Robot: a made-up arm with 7 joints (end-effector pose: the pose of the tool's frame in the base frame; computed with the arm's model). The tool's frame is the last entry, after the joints. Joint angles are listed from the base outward.
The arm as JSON. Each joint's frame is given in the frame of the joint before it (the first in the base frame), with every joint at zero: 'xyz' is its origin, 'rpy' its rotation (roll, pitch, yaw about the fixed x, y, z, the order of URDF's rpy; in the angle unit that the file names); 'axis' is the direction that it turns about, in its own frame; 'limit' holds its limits. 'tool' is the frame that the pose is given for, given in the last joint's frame.
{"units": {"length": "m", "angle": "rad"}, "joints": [
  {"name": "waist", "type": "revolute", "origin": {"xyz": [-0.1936, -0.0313, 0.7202], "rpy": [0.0, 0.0, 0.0]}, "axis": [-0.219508, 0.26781, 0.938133], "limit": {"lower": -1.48, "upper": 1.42}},
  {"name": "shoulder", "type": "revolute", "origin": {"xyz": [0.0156, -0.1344, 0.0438], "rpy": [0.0, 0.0, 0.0]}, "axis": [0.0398, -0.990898, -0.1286], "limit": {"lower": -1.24, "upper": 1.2}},
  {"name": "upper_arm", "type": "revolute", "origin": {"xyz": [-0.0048, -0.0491, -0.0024], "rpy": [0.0, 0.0, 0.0]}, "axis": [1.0, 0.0, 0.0], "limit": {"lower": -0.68, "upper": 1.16}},
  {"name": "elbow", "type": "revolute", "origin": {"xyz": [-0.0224, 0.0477, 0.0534], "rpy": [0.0, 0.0, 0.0]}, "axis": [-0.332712, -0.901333, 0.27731], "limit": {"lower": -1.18, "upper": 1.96}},
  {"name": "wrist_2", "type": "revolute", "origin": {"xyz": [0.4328, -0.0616, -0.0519], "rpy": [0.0, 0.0, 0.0]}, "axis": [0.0, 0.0, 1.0], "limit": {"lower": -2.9, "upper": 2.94}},
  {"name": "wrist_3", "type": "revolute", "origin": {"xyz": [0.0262, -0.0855, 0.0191], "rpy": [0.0, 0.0, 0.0]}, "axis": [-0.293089, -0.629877, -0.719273], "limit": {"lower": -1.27, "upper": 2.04}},
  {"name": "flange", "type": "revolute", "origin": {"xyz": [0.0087, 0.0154, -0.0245], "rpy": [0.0, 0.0, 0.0]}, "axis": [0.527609, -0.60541, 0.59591], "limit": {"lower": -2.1, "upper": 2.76}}
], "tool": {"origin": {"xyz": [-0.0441, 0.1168, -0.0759], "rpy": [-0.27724, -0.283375, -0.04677]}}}
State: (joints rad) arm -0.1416 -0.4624 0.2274 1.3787 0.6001 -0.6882 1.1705
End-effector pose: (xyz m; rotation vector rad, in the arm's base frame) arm 0.0598 -0.2312 1.0839 0.4256 -0.6152 1.7518
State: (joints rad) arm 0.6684 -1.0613 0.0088 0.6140 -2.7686 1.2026 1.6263
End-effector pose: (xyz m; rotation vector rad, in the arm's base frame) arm 0.0908 -0.0139 0.4853 -2.3032 -0.9965 -0.0655
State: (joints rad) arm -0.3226 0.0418 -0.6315 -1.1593 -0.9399 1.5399 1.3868
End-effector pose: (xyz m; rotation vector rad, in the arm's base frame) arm -0.2939 -0.5570 0.4170 -2.0015 -0.0619 -0.2972
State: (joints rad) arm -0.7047 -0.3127 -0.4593 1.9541 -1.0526 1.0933 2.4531
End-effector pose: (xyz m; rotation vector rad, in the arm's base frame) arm -0.0191 0.0823 1.1431 1.3640 1.8322 -1.0867
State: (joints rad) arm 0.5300 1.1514 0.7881 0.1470 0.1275 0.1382 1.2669
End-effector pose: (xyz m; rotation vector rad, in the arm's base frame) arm 0.0819 -0.0823 1.0955 1.5875 -2.1294 0.8706
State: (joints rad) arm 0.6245 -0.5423 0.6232 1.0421 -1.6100 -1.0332 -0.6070
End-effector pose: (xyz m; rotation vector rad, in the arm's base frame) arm 0.2559 0.1515 0.8959 0.1244 0.6000 -0.2939
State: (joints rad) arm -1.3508 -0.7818 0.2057 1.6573 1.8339 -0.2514 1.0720
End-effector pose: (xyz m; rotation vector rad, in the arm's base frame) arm -0.2973 -0.4474 1.0603 -0.1098 -0.3726 1.5571
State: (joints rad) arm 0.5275 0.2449 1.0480 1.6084 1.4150 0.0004 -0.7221
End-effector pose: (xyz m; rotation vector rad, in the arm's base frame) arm 0.1197 -0.3084 1.1981 -0.6855 -1.8302 0.2197
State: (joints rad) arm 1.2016 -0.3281 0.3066 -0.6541 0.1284 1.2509 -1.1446
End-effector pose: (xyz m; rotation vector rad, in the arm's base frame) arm -0.0296 -0.0897 0.1969 -1.8067 0.3867 -0.3233
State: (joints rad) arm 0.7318 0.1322 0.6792 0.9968 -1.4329 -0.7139 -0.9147
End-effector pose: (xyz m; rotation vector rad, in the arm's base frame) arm 0.1876 0.0794 1.0947 0.2386 0.4394 -0.2781
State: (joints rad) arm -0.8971 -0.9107 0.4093 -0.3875 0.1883 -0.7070 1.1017
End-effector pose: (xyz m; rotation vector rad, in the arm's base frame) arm -0.2113 -0.2012 0.4654 1.9396 -0.3825 -0.5557
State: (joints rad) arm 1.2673 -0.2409 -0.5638 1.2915 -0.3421 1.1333 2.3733
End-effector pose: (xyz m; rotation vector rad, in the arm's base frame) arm -0.2464 0.4639 0.7891 -1.0608 1.3541 -1.3421
